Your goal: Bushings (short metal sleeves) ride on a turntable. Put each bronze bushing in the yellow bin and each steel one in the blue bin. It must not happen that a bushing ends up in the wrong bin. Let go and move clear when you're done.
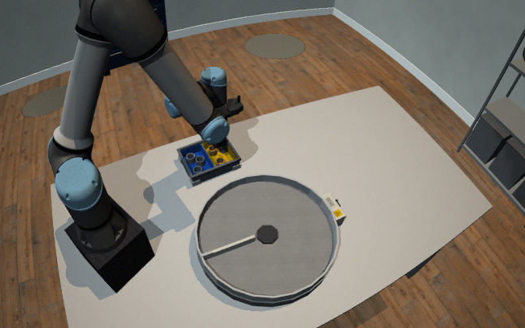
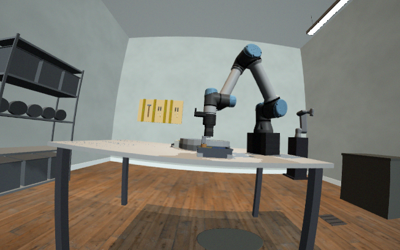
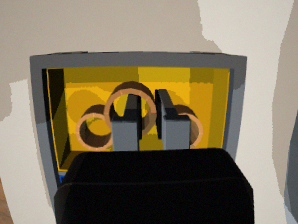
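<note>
My gripper is now 6 cm past the bin and 4 cm above it. Round my hand: round grey turntable: 1 cm behind, 37 cm to the right, 1 cm below.
</note>
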